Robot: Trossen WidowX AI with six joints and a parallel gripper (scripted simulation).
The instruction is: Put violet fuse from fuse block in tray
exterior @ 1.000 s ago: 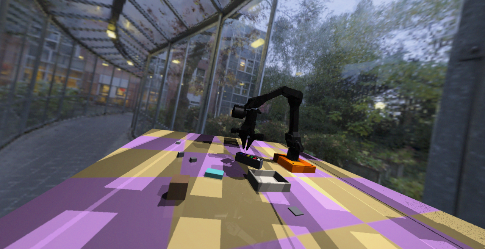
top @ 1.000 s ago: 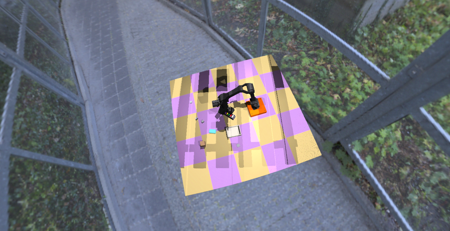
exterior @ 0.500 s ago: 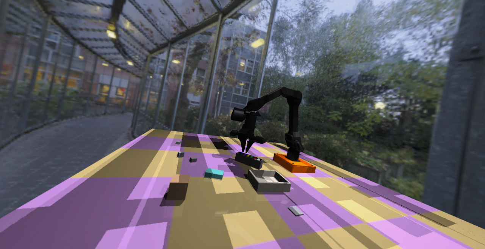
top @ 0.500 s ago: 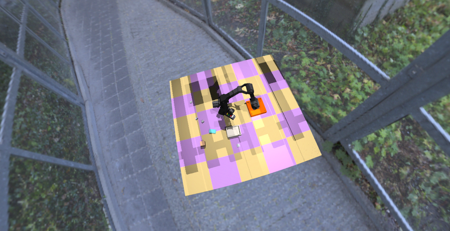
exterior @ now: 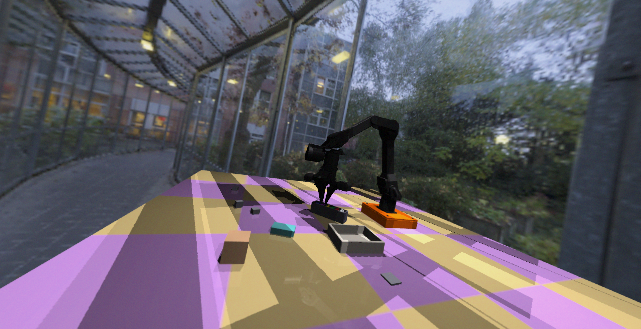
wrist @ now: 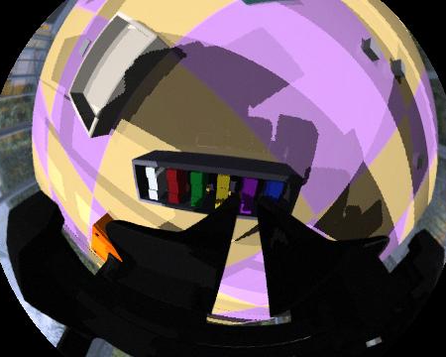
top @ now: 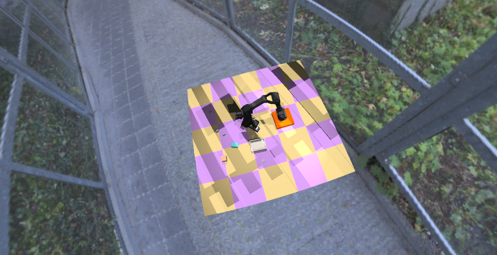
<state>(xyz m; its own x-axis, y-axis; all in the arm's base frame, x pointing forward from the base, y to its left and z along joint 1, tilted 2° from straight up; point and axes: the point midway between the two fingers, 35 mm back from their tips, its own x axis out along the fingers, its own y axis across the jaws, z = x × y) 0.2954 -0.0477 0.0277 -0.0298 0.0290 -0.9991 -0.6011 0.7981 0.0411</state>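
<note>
The violet fuse lies 20 mm below my gripper tip. The rest, counted from my gripper tip: teal block 180 mm ahead, 130 mm to the left, 40 mm below; flat grey tile 350 mm to the left, 40 mm below; grey tray 10 mm behind, 210 mm to the left, 40 mm below.
</note>
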